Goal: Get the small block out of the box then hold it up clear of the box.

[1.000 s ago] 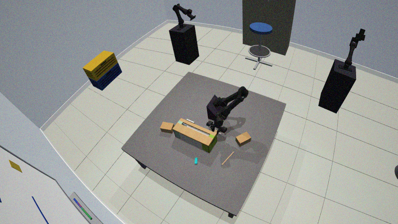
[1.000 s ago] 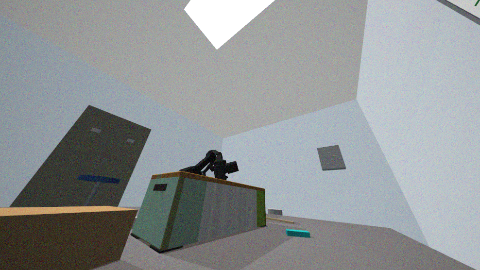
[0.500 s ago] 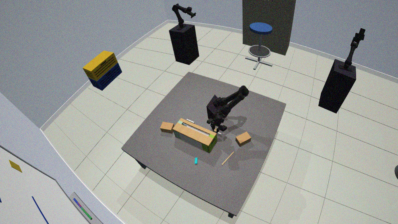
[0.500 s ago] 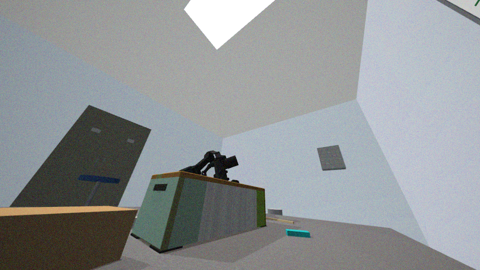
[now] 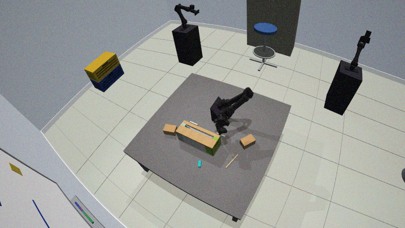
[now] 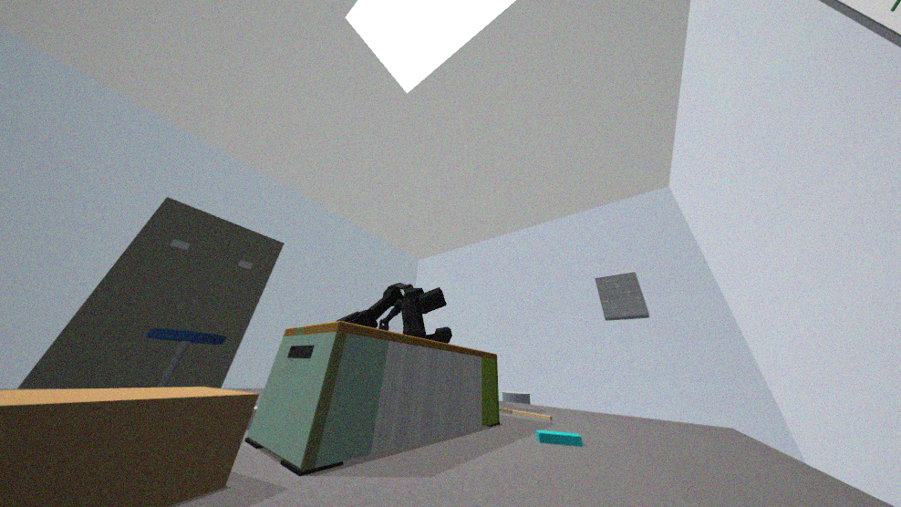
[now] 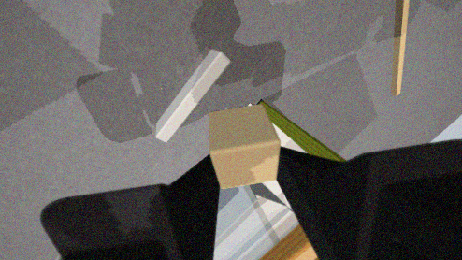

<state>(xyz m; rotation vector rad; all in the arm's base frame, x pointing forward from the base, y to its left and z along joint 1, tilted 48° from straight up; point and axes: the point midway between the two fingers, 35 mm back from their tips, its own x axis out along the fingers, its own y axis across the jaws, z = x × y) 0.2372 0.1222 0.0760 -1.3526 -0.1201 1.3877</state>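
The tan block is 10 mm behind my gripper tip, 10 mm to the left of it and 10 mm above it. Round my gripper tip: wooden stick 150 mm ahead, 220 mm to the left, 70 mm below; cyan piece 310 mm ahead, 10 mm to the right, 70 mm below.
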